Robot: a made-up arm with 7 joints.
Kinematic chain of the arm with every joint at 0, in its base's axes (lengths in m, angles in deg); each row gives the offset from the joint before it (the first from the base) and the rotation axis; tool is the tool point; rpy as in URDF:
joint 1: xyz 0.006 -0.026 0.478 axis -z
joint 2: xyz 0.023 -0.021 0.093 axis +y
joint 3: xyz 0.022 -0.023 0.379 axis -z
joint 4: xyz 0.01 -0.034 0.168 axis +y
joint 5: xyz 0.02 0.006 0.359 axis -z
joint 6: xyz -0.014 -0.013 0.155 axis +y
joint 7: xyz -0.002 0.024 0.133 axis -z
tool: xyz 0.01 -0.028 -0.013 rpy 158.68 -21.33 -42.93
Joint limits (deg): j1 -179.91..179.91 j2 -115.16..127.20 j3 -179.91..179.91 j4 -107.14..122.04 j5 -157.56..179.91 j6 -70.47..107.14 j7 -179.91..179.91
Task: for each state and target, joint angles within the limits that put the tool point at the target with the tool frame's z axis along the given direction. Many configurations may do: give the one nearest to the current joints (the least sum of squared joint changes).
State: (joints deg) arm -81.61 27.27 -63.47 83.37 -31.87 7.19 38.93
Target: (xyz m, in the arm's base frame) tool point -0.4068 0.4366 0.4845 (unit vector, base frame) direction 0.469 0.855 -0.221
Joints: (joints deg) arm -83.32 60.31 -64.81 106.30 -30.16 51.16 50.31
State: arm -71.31 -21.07 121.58 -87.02 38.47 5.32 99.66
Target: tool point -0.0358 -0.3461 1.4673 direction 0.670 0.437 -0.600
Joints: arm -107.22 -57.98 163.74 -73.89 50.02 15.62 108.69
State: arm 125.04 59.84 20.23 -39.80 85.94 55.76 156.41
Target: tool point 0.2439 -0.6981 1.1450 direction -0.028 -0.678 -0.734
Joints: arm 100.24 74.29 54.25 -76.66 95.98 55.38 156.34
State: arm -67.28 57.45 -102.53 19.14 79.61 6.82 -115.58
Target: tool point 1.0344 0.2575 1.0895 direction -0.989 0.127 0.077
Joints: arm -26.10 55.65 -114.50 -25.34 73.29 24.42 -150.82
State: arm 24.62 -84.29 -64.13 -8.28 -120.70 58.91 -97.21
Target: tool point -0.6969 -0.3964 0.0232 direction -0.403 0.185 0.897
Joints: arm -10.63 -115.16 -53.34 -27.21 -133.25 95.65 -82.71
